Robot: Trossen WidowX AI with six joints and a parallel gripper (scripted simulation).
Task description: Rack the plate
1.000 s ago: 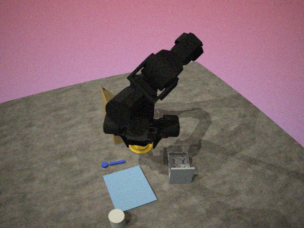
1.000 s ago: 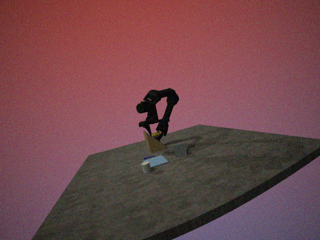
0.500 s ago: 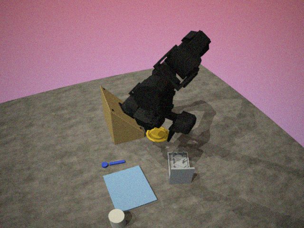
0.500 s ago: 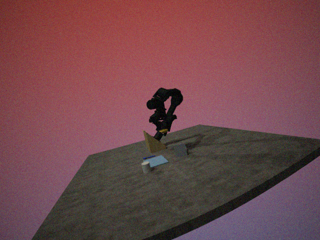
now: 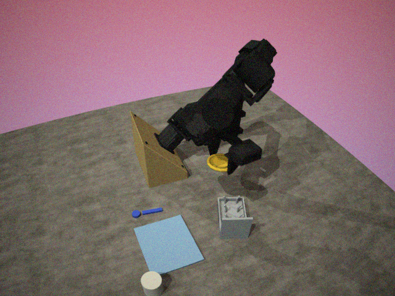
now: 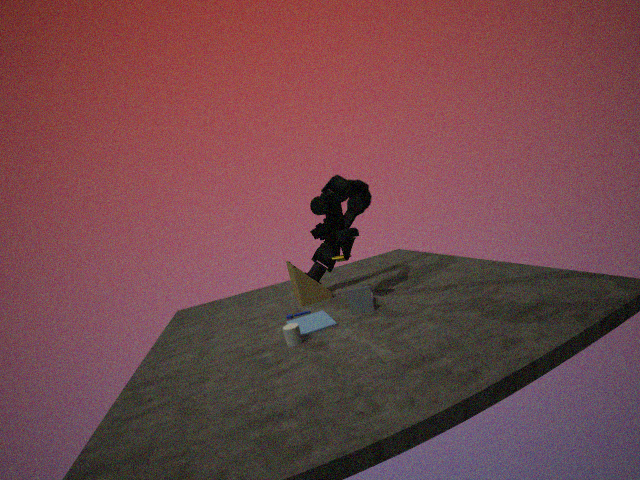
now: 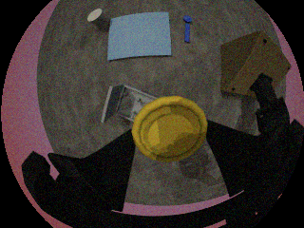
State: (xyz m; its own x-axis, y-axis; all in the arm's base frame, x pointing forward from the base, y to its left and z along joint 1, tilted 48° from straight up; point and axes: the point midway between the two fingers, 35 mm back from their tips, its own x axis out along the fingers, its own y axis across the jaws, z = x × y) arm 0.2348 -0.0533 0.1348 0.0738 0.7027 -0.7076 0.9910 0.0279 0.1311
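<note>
Now: gripper tip 50 mm short of the grey dish rack, 20 mm to the right of it and 130 mm above it. Also, from my gripper tip: blue spoon: 60 mm behind, 190 mm to the right, 150 mm below; yellow plate: 10 mm above; light blue mat: 60 mm ahead, 160 mm to the right, 150 mm below.
</note>
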